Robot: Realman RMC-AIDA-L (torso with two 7-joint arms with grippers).
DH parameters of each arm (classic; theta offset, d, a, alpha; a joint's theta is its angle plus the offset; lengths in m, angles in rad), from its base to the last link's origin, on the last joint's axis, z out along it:
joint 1: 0 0.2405 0 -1.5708
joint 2: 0 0 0 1.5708
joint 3: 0 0.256 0 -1.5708
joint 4: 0 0 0 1.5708
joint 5: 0 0.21 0 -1.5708
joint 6: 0 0 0 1.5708
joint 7: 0 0.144 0 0
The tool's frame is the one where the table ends.
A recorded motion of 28 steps. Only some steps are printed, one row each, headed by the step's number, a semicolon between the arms.
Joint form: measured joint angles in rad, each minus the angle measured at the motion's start. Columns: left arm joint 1, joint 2, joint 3, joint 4, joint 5, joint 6, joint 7; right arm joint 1, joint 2, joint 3, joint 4, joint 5, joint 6, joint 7.
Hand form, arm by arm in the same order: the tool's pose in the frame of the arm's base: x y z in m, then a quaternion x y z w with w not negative. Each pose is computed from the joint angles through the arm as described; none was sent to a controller.
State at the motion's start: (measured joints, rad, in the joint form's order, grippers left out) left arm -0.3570 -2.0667 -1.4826 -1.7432 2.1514 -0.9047 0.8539; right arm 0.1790 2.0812 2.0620 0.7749 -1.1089 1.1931 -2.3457
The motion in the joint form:
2: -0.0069 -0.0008 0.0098 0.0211 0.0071 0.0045 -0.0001; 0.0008 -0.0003 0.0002 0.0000 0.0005 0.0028 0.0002
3: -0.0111 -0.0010 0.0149 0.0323 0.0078 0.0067 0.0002; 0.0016 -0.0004 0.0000 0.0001 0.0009 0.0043 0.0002
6: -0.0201 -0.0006 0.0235 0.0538 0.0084 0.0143 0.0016; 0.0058 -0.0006 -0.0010 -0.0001 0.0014 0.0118 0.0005
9: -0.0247 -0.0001 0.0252 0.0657 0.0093 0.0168 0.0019; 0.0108 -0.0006 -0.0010 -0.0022 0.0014 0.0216 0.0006
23: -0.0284 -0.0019 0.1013 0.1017 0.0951 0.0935 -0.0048; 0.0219 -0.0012 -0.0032 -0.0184 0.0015 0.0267 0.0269
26: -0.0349 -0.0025 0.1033 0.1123 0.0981 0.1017 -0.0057; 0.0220 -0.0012 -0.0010 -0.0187 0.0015 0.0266 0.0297
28: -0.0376 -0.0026 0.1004 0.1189 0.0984 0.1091 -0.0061; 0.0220 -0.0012 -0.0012 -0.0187 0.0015 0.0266 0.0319
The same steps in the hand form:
2: -0.0642 0.3399 0.0021 -0.94330 -0.06818 -0.15874 0.28343; 0.2998 0.3150 0.0453 -0.83074 0.09711 0.30014 0.45865
3: -0.0651 0.3405 -0.0006 -0.94444 -0.06942 -0.15624 0.28072; 0.2993 0.3152 0.0453 -0.83082 0.09632 0.30091 0.45817
6: -0.0665 0.3421 -0.0052 -0.94596 -0.07104 -0.15239 0.27728; 0.2970 0.3159 0.0451 -0.83157 0.09268 0.30445 0.45521
9: -0.0680 0.3433 -0.0070 -0.94656 -0.07286 -0.14975 0.27622; 0.2946 0.3165 0.0446 -0.83237 0.08903 0.30870 0.45159
23: -0.0724 0.3445 -0.0245 -0.94726 -0.05190 -0.12282 0.29141; 0.2932 0.3178 0.0416 -0.83280 0.10149 0.31784 0.44173
26: -0.0724 0.3462 -0.0259 -0.94697 -0.05184 -0.12203 0.29268; 0.2935 0.3178 0.0420 -0.83213 0.10302 0.31845 0.44220
28: -0.0730 0.3480 -0.0255 -0.94582 -0.05347 -0.12290 0.29575; 0.2935 0.3178 0.0419 -0.83206 0.10391 0.31894 0.44176

